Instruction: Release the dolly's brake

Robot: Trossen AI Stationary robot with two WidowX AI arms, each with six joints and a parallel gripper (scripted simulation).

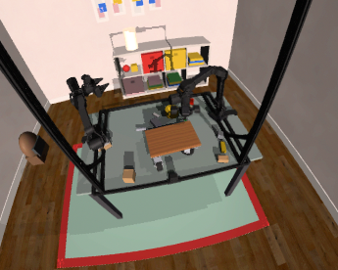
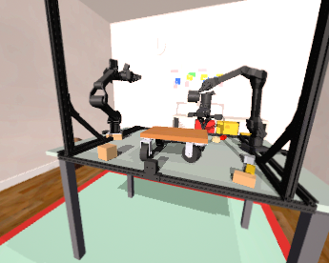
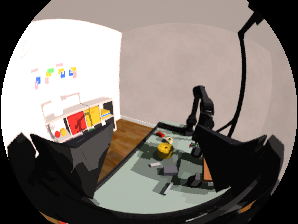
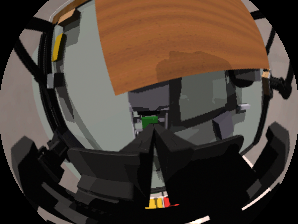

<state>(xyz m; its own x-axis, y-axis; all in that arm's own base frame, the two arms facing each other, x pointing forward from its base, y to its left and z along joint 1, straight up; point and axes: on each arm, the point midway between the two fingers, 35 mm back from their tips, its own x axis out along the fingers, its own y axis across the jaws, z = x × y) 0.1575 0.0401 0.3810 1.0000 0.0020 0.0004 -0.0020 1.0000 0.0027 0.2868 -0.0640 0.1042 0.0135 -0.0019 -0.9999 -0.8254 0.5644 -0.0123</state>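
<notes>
My right gripper is now 10 mm short of the brake pedal, 10 mm to the left of it and 60 mm above it. Round my right hand: yellow object: 190 mm ahead, 40 mm to the left, 110 mm below.
</notes>
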